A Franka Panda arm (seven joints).
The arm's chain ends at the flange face. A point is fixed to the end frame.
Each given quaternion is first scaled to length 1.
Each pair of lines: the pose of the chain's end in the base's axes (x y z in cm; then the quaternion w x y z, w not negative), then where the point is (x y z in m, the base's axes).
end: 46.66 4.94 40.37 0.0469 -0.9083 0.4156 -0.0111
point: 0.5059 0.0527 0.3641
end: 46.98 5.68 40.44 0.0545 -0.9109 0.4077 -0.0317
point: 0.5108 0.0605 0.3666
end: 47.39 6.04 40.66 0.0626 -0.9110 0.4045 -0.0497
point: 0.5163 0.0643 0.3704
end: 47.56 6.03 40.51 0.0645 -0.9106 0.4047 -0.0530
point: 0.5183 0.0642 0.3692
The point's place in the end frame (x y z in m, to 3 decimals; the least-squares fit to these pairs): 0.024 -0.028 0.042
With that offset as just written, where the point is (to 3 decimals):
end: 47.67 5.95 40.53 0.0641 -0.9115 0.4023 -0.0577
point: 0.520 0.063 0.370
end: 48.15 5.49 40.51 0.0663 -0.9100 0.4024 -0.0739
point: 0.526 0.058 0.371
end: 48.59 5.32 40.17 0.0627 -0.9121 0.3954 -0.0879
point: 0.531 0.057 0.368
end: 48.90 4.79 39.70 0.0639 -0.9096 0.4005 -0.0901
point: 0.534 0.051 0.364
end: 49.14 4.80 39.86 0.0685 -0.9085 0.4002 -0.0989
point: 0.537 0.051 0.367
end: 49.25 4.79 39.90 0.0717 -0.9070 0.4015 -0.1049
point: 0.539 0.051 0.368
